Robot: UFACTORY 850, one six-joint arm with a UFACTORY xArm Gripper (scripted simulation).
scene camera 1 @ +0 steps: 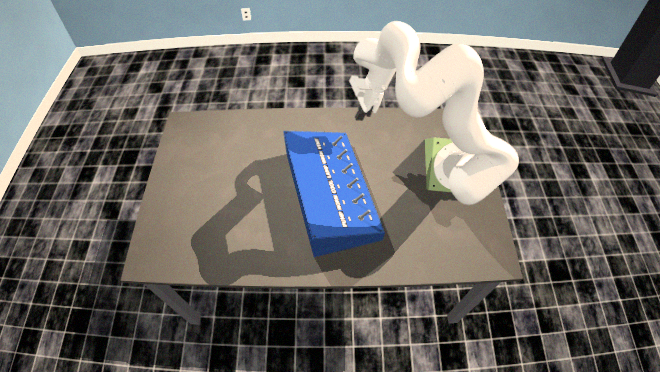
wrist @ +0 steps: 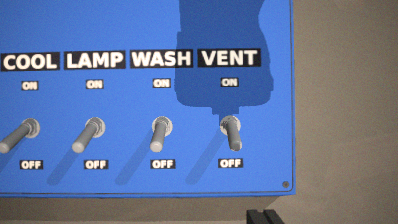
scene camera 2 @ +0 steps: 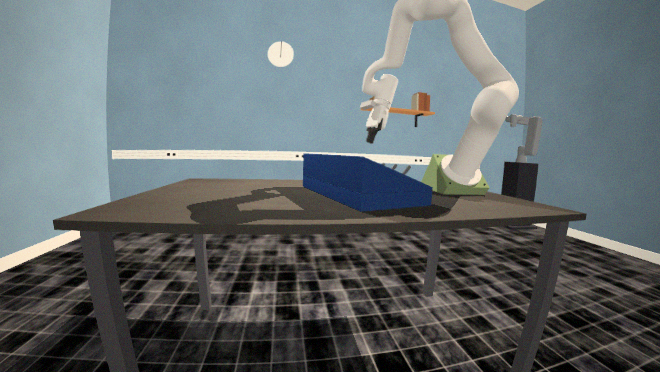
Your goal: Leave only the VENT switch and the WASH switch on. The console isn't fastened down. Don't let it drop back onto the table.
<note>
In view: a blue console (scene camera 1: pixel 334 200).
The blue console is seen too in the wrist view (wrist: pixel 195 86) and in scene camera 2 (scene camera 2: pixel 356 181).
</note>
